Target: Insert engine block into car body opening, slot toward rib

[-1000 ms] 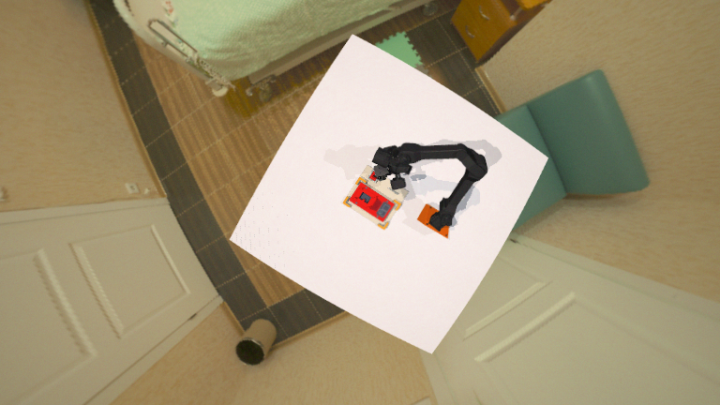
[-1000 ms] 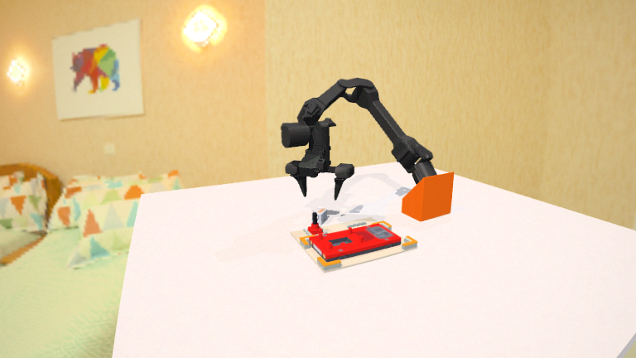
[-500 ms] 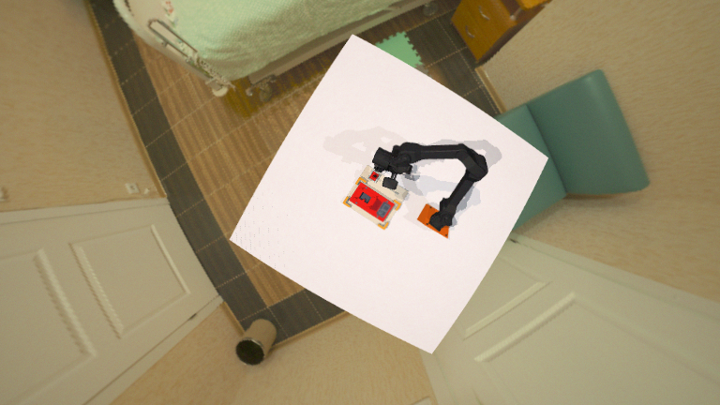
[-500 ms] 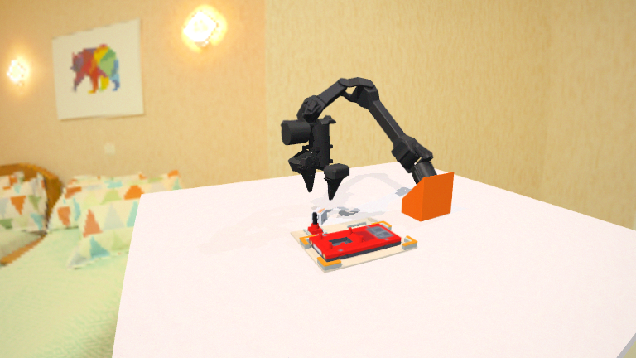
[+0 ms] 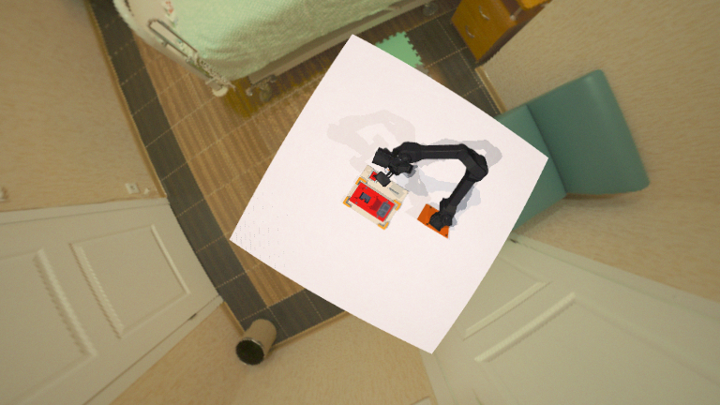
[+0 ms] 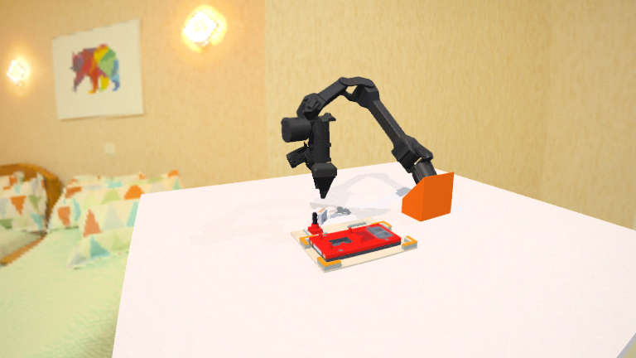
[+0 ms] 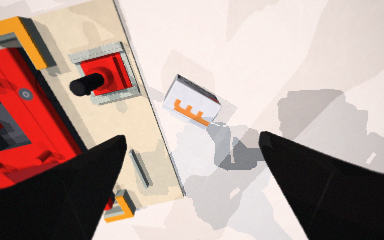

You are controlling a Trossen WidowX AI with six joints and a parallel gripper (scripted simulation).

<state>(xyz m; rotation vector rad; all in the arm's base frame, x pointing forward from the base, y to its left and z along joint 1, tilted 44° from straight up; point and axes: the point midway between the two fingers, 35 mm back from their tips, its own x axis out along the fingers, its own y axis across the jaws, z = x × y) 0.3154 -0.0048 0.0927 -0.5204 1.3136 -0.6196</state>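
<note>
My gripper tip is 70 mm above the grey engine block.
</note>
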